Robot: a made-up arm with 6 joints. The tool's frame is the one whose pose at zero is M. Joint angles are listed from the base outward.
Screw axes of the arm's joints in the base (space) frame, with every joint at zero. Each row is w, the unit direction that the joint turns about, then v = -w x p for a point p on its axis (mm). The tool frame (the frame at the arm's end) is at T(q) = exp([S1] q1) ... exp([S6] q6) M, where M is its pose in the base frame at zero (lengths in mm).
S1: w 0 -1 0 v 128.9 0 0
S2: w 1 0 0 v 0 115.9 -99.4
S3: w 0 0 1 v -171.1 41.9 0
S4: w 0 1 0 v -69.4 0 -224.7
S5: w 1 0 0 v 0 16.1 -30.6
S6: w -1 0 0 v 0 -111 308.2
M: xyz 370.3 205.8 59.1 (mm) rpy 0 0 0 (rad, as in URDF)
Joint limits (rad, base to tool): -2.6..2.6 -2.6..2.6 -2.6..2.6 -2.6..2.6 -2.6..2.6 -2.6..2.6
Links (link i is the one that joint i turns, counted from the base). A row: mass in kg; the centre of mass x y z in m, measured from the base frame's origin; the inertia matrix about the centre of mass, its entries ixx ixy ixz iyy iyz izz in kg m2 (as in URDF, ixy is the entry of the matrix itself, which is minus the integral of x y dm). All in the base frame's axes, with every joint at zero. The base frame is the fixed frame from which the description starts. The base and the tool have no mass.
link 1: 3.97; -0.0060 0.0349 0.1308; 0.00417 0 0 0.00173 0.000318 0.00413
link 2: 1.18; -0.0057 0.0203 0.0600; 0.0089 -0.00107 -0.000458 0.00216 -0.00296 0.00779
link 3: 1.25; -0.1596 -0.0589 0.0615; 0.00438 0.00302 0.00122 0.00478 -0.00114 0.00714
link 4: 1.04; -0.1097 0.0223 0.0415; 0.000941 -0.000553 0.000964 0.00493 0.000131 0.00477
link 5: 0.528; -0.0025 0.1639 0.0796; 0.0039 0 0 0.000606 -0.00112 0.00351
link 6: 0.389; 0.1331 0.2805 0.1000; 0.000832 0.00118 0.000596 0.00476 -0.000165 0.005
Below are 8 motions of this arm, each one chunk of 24 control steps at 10 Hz.
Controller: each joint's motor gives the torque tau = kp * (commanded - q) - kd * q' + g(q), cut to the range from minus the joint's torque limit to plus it. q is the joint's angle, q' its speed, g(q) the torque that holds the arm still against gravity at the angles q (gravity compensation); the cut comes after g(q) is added. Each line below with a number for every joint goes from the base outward.
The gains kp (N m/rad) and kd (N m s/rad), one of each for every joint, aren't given. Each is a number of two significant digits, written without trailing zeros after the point. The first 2 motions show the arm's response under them.
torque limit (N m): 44 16 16 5.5 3.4 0.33
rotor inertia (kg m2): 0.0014 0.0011 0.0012 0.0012 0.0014 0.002
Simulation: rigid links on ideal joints. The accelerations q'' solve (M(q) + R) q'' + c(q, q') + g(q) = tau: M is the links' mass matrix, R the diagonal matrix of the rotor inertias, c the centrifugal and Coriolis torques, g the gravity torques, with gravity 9.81 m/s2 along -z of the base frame. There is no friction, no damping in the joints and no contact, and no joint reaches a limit. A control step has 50 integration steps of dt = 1/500 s. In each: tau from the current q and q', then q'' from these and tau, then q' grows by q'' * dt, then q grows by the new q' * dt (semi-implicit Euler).
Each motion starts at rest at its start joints. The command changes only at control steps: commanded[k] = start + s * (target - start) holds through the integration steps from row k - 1 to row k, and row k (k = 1, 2, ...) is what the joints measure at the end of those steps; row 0 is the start. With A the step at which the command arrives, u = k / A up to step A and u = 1 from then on. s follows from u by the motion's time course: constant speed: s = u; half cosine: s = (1 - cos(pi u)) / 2; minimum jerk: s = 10 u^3 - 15 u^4 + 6 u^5; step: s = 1 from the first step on.
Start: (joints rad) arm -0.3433 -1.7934 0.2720 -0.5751 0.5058 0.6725
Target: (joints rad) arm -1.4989 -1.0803 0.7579 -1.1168 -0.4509 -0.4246
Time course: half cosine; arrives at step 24
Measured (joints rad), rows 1 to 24:
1: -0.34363 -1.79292 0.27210 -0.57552 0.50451 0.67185
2: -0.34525 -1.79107 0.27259 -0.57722 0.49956 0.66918
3: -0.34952 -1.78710 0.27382 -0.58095 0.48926 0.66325
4: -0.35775 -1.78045 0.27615 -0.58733 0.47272 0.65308
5: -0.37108 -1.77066 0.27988 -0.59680 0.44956 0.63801
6: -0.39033 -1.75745 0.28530 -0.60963 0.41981 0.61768
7: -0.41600 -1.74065 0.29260 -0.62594 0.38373 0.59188
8: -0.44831 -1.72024 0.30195 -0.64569 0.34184 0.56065
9: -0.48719 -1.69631 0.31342 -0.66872 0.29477 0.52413
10: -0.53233 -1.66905 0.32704 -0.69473 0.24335 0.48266
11: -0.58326 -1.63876 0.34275 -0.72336 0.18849 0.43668
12: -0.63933 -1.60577 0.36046 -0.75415 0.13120 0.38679
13: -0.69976 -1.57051 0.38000 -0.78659 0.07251 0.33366
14: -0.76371 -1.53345 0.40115 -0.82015 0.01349 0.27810
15: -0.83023 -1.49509 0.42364 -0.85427 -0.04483 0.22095
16: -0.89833 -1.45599 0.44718 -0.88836 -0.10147 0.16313
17: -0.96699 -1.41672 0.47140 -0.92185 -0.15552 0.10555
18: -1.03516 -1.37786 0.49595 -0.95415 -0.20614 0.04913
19: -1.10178 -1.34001 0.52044 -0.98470 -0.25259 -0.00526
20: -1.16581 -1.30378 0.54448 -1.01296 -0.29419 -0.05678
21: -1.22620 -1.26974 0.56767 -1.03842 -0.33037 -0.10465
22: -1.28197 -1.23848 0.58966 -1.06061 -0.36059 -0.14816
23: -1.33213 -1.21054 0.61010 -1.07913 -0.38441 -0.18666
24: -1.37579 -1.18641 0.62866 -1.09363 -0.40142 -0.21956
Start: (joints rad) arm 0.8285 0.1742 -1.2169 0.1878 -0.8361 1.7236
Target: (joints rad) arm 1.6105 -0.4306 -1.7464 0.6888 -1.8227 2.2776
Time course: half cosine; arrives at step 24
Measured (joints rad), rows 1 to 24:
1: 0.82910 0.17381 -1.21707 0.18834 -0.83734 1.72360
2: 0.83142 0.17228 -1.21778 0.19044 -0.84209 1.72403
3: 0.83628 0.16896 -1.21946 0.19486 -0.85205 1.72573
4: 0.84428 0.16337 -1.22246 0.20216 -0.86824 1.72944
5: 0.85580 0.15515 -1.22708 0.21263 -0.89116 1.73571
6: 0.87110 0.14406 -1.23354 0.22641 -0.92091 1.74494
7: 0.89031 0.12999 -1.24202 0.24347 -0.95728 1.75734
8: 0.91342 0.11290 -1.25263 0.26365 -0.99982 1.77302
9: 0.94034 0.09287 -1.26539 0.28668 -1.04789 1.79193
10: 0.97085 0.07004 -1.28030 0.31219 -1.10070 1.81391
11: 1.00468 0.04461 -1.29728 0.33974 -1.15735 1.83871
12: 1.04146 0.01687 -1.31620 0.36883 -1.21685 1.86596
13: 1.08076 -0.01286 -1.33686 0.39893 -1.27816 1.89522
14: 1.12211 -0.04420 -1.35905 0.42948 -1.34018 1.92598
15: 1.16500 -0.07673 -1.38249 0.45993 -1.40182 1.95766
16: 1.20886 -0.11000 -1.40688 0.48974 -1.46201 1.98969
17: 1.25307 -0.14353 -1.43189 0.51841 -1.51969 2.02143
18: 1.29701 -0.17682 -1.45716 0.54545 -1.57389 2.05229
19: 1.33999 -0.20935 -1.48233 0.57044 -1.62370 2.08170
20: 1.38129 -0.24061 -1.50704 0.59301 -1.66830 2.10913
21: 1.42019 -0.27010 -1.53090 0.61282 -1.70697 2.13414
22: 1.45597 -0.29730 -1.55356 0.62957 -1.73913 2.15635
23: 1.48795 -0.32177 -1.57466 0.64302 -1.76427 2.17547
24: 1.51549 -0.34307 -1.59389 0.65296 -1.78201 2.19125
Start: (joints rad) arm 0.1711 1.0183 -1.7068 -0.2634 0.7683 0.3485
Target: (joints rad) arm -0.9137 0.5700 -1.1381 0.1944 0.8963 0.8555
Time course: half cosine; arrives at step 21
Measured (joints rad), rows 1 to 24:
1: 0.17074 1.01788 -1.70644 -0.26282 0.76837 0.34871
2: 0.16895 1.01619 -1.70503 -0.26064 0.76872 0.34958
3: 0.16418 1.01253 -1.70199 -0.25612 0.76967 0.35165
4: 0.15482 1.00636 -1.69689 -0.24874 0.77150 0.35558
5: 0.13945 0.99736 -1.68941 -0.23811 0.77441 0.36198
6: 0.11689 0.98537 -1.67937 -0.22404 0.77850 0.37130
7: 0.08637 0.97044 -1.66670 -0.20646 0.78377 0.38385
8: 0.04752 0.95273 -1.65141 -0.18545 0.79011 0.39973
9: 0.00041 0.93255 -1.63359 -0.16124 0.79741 0.41887
10: -0.05450 0.91025 -1.61341 -0.13419 0.80549 0.44107
11: -0.11633 0.88627 -1.59108 -0.10481 0.81417 0.46597
12: -0.18389 0.86108 -1.56688 -0.07368 0.82325 0.49315
13: -0.25574 0.83513 -1.54112 -0.04150 0.83256 0.52207
14: -0.33021 0.80890 -1.51418 -0.00900 0.84190 0.55219
15: -0.40556 0.78286 -1.48644 0.02304 0.85109 0.58289
16: -0.47997 0.75748 -1.45834 0.05386 0.85995 0.61353
17: -0.55168 0.73319 -1.43037 0.08273 0.86828 0.64349
18: -0.61900 0.71045 -1.40301 0.10897 0.87588 0.67210
19: -0.68039 0.68970 -1.37676 0.13198 0.88255 0.69875
20: -0.73448 0.67136 -1.35213 0.15126 0.88812 0.72282
21: -0.78009 0.65581 -1.32962 0.16638 0.89240 0.74378
22: -0.81669 0.64292 -1.30936 0.17753 0.89537 0.76144
23: -0.84482 0.63205 -1.29115 0.18538 0.89719 0.77611
24: -0.86572 0.62272 -1.27480 0.19057 0.89809 0.78831

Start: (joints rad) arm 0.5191 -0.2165 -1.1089 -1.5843 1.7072 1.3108
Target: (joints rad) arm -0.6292 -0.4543 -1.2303 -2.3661 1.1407 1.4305
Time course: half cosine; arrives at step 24
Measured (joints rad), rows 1 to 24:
1: 0.51838 -0.21645 -1.10888 -1.58489 1.70694 1.31099
2: 0.51543 -0.21643 -1.10886 -1.58732 1.70554 1.31162
3: 0.50877 -0.21680 -1.10894 -1.59280 1.70178 1.31273
4: 0.49724 -0.21792 -1.10925 -1.60227 1.69465 1.31432
5: 0.48000 -0.22013 -1.10991 -1.61636 1.68352 1.31640
6: 0.45650 -0.22364 -1.11101 -1.63539 1.66809 1.31896
7: 0.42647 -0.22860 -1.11263 -1.65939 1.64836 1.32196
8: 0.38988 -0.23504 -1.11483 -1.68820 1.62452 1.32534
9: 0.34695 -0.24293 -1.11766 -1.72143 1.59691 1.32898
10: 0.29810 -0.25217 -1.12115 -1.75860 1.56602 1.33277
11: 0.24397 -0.26263 -1.12532 -1.79911 1.53239 1.33660
12: 0.18537 -0.27412 -1.13016 -1.84231 1.49665 1.34042
13: 0.12327 -0.28648 -1.13563 -1.88754 1.45947 1.34420
14: 0.05872 -0.29949 -1.14166 -1.93410 1.42158 1.34801
15: -0.00712 -0.31297 -1.14817 -1.98129 1.38372 1.35197
16: -0.07313 -0.32673 -1.15502 -2.02841 1.34662 1.35625
17: -0.13819 -0.34058 -1.16206 -2.07477 1.31102 1.36103
18: -0.20124 -0.35434 -1.16912 -2.11964 1.27761 1.36645
19: -0.26131 -0.36781 -1.17605 -2.16232 1.24703 1.37260
20: -0.31749 -0.38079 -1.18267 -2.20206 1.21984 1.37948
21: -0.36897 -0.39309 -1.18885 -2.23818 1.19652 1.38697
22: -0.41501 -0.40448 -1.19446 -2.26999 1.17744 1.39489
23: -0.45493 -0.41477 -1.19940 -2.29688 1.16285 1.40296
24: -0.48812 -0.42374 -1.20361 -2.31831 1.15291 1.41088

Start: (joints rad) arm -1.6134 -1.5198 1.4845 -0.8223 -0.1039 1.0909
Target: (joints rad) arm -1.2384 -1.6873 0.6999 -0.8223 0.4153 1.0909
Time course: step
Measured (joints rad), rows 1 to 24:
1: -1.61994 -1.52247 1.41502 -0.81437 0.04160 1.11499
2: -1.60310 -1.53905 1.34642 -0.82740 0.18631 1.11327
3: -1.57388 -1.56241 1.28399 -0.84116 0.28536 1.11630
4: -1.53649 -1.58618 1.22662 -0.84859 0.34510 1.12085
5: -1.49271 -1.60738 1.17368 -0.85022 0.37761 1.12365
6: -1.44461 -1.62531 1.12478 -0.84806 0.39316 1.12428
7: -1.39488 -1.64024 1.07966 -0.84372 0.39899 1.12319
8: -1.34635 -1.65272 1.03814 -0.83833 0.39981 1.12078
9: -1.30158 -1.66320 1.00006 -0.83260 0.39849 1.11734
10: -1.26251 -1.67194 0.96536 -0.82706 0.39670 1.11310
11: -1.23035 -1.67909 0.93396 -0.82210 0.39529 1.10834
12: -1.20562 -1.68473 0.90578 -0.81798 0.39468 1.10341
13: -1.18819 -1.68895 0.88071 -0.81488 0.39494 1.09868
14: -1.17746 -1.69191 0.85860 -0.81282 0.39600 1.09446
15: -1.17249 -1.69375 0.83925 -0.81176 0.39771 1.09098
16: -1.17219 -1.69469 0.82242 -0.81156 0.39985 1.08835
17: -1.17540 -1.69491 0.80783 -0.81204 0.40223 1.08657
18: -1.18103 -1.69462 0.79523 -0.81299 0.40467 1.08557
19: -1.18811 -1.69399 0.78433 -0.81422 0.40701 1.08519
20: -1.19583 -1.69314 0.77489 -0.81556 0.40914 1.08529
21: -1.20357 -1.69221 0.76668 -0.81690 0.41100 1.08571
22: -1.21085 -1.69128 0.75950 -0.81813 0.41254 1.08630
23: -1.21740 -1.69040 0.75320 -0.81920 0.41377 1.08697
24: -1.22303 -1.68962 0.74763 -0.82008 0.41469 1.08764

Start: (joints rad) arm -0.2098 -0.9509 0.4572 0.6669 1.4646 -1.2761
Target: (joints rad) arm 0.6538 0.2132 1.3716 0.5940 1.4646 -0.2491
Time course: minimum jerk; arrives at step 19
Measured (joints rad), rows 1 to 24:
1: -0.20974 -0.95074 0.45733 0.66686 1.46465 -1.27592
2: -0.20919 -0.94948 0.45827 0.66658 1.46494 -1.27460
3: -0.20709 -0.94535 0.46117 0.66584 1.46555 -1.27045
4: -0.20184 -0.93606 0.46731 0.66443 1.46644 -1.26147
5: -0.19156 -0.91934 0.47796 0.66225 1.46745 -1.24577
6: -0.17450 -0.89326 0.49417 0.65931 1.46844 -1.22184
7: -0.14931 -0.85654 0.51667 0.65566 1.46930 -1.18871
8: -0.11528 -0.80867 0.54583 0.65143 1.46991 -1.14607
9: -0.07242 -0.74994 0.58158 0.64674 1.47018 -1.09439
10: -0.02139 -0.68138 0.62340 0.64171 1.47002 -1.03486
11: 0.03653 -0.60464 0.67037 0.63642 1.46938 -0.96935
12: 0.09964 -0.52186 0.72121 0.63101 1.46825 -0.90013
13: 0.16600 -0.43554 0.77439 0.62562 1.46672 -0.82970
14: 0.23353 -0.34840 0.82825 0.62049 1.46494 -0.76042
15: 0.30021 -0.26321 0.88115 0.61585 1.46314 -0.69442
16: 0.36413 -0.18265 0.93161 0.61197 1.46156 -0.63338
17: 0.42362 -0.10905 0.97845 0.60902 1.46040 -0.57851
18: 0.47726 -0.04419 1.02088 0.60703 1.45981 -0.53043
19: 0.52398 0.01106 1.05873 0.60587 1.45984 -0.48897
20: 0.56324 0.05688 1.09239 0.60521 1.46043 -0.45318
21: 0.59509 0.09410 1.12240 0.60475 1.46132 -0.42219
22: 0.62006 0.12380 1.14919 0.60431 1.46225 -0.39542
23: 0.63893 0.14710 1.17313 0.60379 1.46307 -0.37242
24: 0.65255 0.16510 1.19451 0.60315 1.46369 -0.35279

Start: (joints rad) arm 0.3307 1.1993 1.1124 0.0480 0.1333 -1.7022
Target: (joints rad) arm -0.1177 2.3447 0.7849 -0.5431 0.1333 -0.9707
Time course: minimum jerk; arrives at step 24
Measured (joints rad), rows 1 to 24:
1: 0.33070 1.19937 1.11239 0.04793 0.13326 -1.70211
2: 0.33066 1.19991 1.11230 0.04736 0.13300 -1.70142
3: 0.33046 1.20183 1.11200 0.04558 0.13237 -1.69929
4: 0.32987 1.20639 1.11128 0.04168 0.13136 -1.69484
5: 0.32850 1.21504 1.10990 0.03475 0.13006 -1.68730
6: 0.32587 1.22915 1.10759 0.02401 0.12864 -1.67612
7: 0.32144 1.24995 1.10411 0.00889 0.12724 -1.66099
8: 0.31464 1.27831 1.09921 -0.01097 0.12604 -1.64185
9: 0.30494 1.31476 1.09272 -0.03564 0.12515 -1.61883
10: 0.29188 1.35941 1.08451 -0.06495 0.12469 -1.59218
11: 0.27509 1.41193 1.07453 -0.09847 0.12471 -1.56227
12: 0.25438 1.47156 1.06283 -0.13557 0.12526 -1.52948
13: 0.22972 1.53721 1.04951 -0.17543 0.12631 -1.49417
14: 0.20130 1.60748 1.03474 -0.21708 0.12780 -1.45669
15: 0.16956 1.68074 1.01877 -0.25941 0.12959 -1.41738
16: 0.13522 1.75528 1.00191 -0.30125 0.13150 -1.37667
17: 0.09925 1.82932 0.98450 -0.34141 0.13329 -1.33511
18: 0.06283 1.90118 0.96694 -0.37879 0.13476 -1.29342
19: 0.02723 1.96925 0.94962 -0.41243 0.13576 -1.25251
20: -0.00633 2.03212 0.93293 -0.44163 0.13625 -1.21337
21: -0.03677 2.08861 0.91719 -0.46598 0.13629 -1.17696
22: -0.06330 2.13789 0.90265 -0.48540 0.13598 -1.14405
23: -0.08541 2.17957 0.88946 -0.50015 0.13542 -1.11516
24: -0.10294 2.21381 0.87763 -0.51087 0.13469 -1.09044

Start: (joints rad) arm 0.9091 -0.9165 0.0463 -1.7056 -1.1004 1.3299
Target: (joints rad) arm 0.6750 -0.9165 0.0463 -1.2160 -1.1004 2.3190
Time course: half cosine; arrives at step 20
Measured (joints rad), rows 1 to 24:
1: 0.90902 -0.91645 0.04638 -1.70515 -1.10022 1.33036
2: 0.90860 -0.91632 0.04664 -1.70324 -1.09965 1.33251
3: 0.90741 -0.91612 0.04709 -1.69879 -1.09874 1.33785
4: 0.90501 -0.91588 0.04766 -1.69091 -1.09768 1.34770
5: 0.90105 -0.91563 0.04830 -1.67903 -1.09668 1.36313
6: 0.89527 -0.91536 0.04891 -1.66284 -1.09591 1.38483
7: 0.88751 -0.91508 0.04945 -1.64235 -1.09547 1.41314
8: 0.87776 -0.91481 0.04987 -1.61777 -1.09542 1.44811
9: 0.86614 -0.91455 0.05012 -1.58954 -1.09574 1.48950
10: 0.85285 -0.91432 0.05019 -1.55826 -1.09638 1.53684
11: 0.83820 -0.91414 0.05008 -1.52462 -1.09730 1.58944
12: 0.82254 -0.91405 0.04980 -1.48942 -1.09840 1.64644
13: 0.80628 -0.91406 0.04935 -1.45351 -1.09960 1.70677
14: 0.78983 -0.91418 0.04876 -1.41776 -1.10084 1.76926
15: 0.77360 -0.91443 0.04808 -1.38306 -1.10205 1.83258
16: 0.75798 -0.91480 0.04734 -1.35025 -1.10319 1.89533
17: 0.74331 -0.91528 0.04658 -1.32014 -1.10421 1.95606
18: 0.72995 -0.91584 0.04583 -1.29348 -1.10512 2.01333
19: 0.71816 -0.91646 0.04512 -1.27094 -1.10588 2.06574
20: 0.70823 -0.91710 0.04446 -1.25306 -1.10651 2.11202
21: 0.70024 -0.91767 0.04393 -1.23989 -1.10684 2.15135
22: 0.69405 -0.91806 0.04357 -1.23072 -1.10668 2.18375
23: 0.68934 -0.91825 0.04341 -1.22464 -1.10609 2.20990
24: 0.68579 -0.91830 0.04341 -1.22079 -1.10523 2.23076

